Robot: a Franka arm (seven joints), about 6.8 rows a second.
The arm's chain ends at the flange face. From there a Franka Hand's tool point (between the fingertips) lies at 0.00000 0.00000 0.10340 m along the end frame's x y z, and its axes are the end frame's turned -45 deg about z.
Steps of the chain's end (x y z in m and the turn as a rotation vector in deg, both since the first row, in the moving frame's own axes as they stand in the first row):
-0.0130 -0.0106 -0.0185 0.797 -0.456 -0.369
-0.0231 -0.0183 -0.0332 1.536 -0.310 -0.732
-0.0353 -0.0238 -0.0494 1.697 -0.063 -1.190
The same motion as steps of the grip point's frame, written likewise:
-0.0013 -0.0183 -0.0185 0.886 0.241 -0.369
-0.0018 -0.0316 -0.0332 1.305 0.867 -0.732
-0.0061 -0.0441 -0.0494 1.245 1.155 -1.190

